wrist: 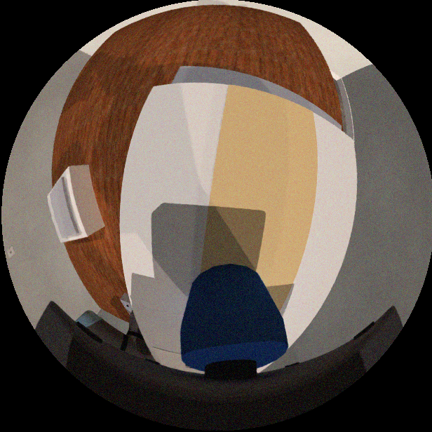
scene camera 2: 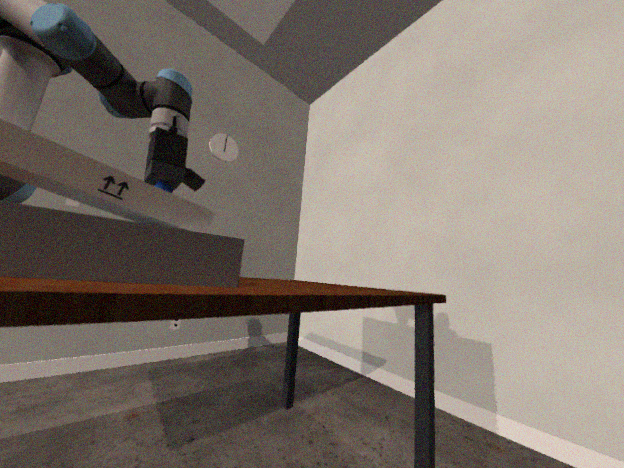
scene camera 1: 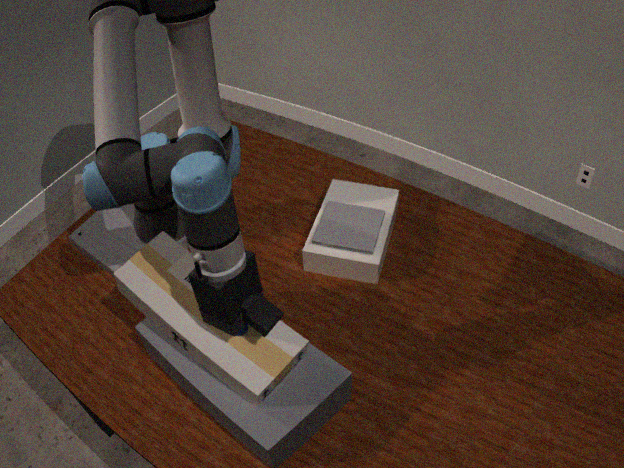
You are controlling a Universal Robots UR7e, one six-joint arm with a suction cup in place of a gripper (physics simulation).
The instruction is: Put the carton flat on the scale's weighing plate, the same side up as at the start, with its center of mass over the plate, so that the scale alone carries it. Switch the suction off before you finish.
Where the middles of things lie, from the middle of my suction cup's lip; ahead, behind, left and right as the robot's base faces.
My suction cup is 7 cm past the white carton [scene camera 1: 155, 280] and 3 cm above it. Round my suction cup: white scale [scene camera 1: 349, 239] (2 cm behind, 42 cm to the left, 15 cm below); grey block [scene camera 1: 318, 387] (2 cm behind, 1 cm to the right, 14 cm below).
